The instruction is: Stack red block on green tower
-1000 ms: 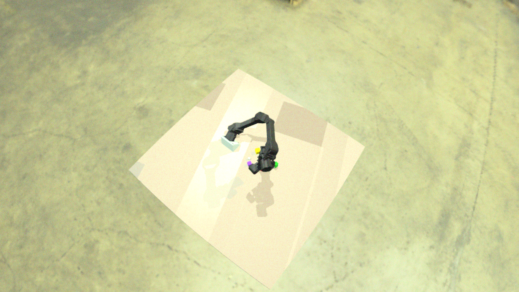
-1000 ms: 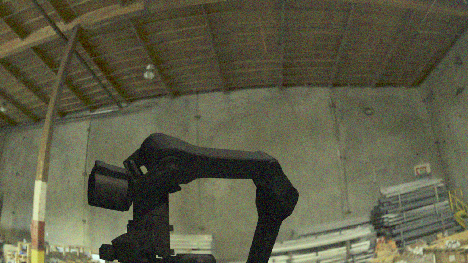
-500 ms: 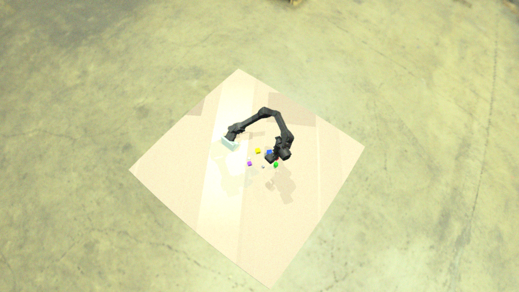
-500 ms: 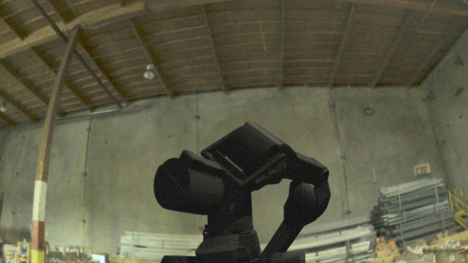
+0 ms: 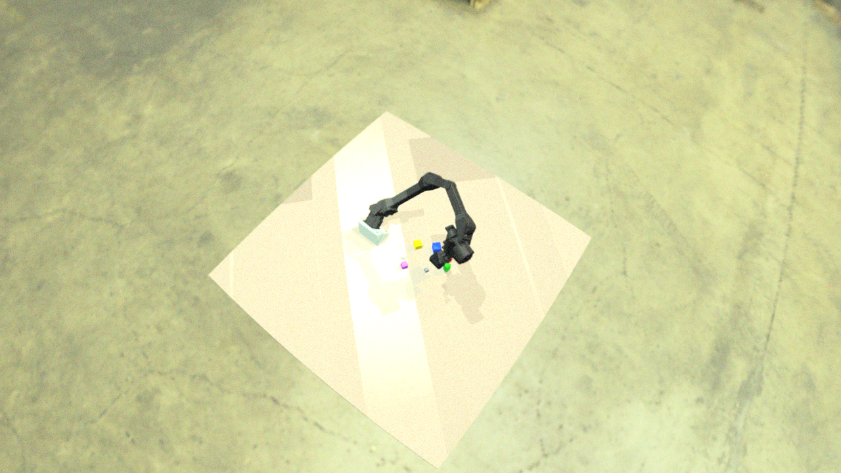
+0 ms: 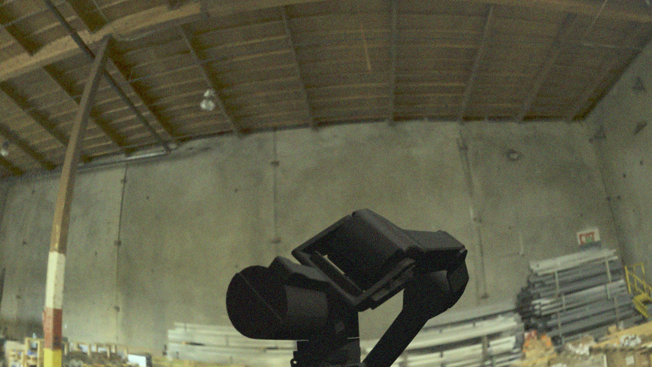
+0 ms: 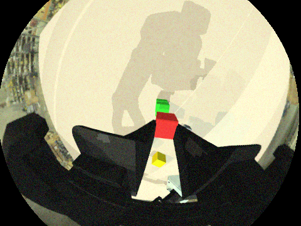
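Right now the small grey block is 80 mm below my gripper tip, 70 mm to the right of it and 50 mm behind it. The rest, counted from my gripper tip: red block (right at my gripper tip); then blue block (100 mm behind, 70 mm below, 40 mm to the left).
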